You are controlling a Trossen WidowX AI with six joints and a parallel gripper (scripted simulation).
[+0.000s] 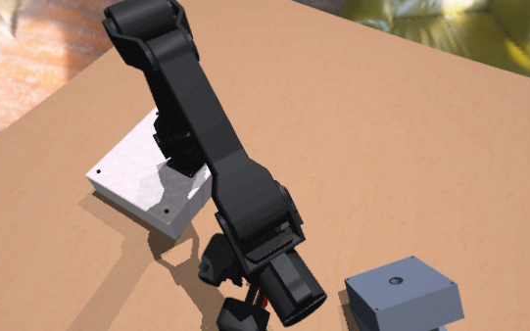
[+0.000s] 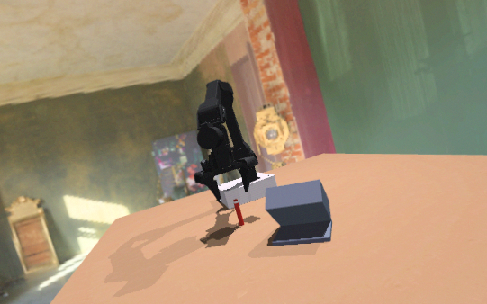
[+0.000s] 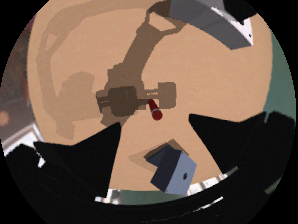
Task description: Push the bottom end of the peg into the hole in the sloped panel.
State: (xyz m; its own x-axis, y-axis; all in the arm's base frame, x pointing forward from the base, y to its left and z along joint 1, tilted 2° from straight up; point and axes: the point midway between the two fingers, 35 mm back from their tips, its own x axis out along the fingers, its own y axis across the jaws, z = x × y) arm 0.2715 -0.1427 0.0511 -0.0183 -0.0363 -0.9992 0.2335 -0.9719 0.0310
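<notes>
The red round peg is 3 cm below my gripper tip. Also, from my gripper tip: grey panel block: 18 cm ahead, 11 cm to the left, 2 cm below.
</notes>
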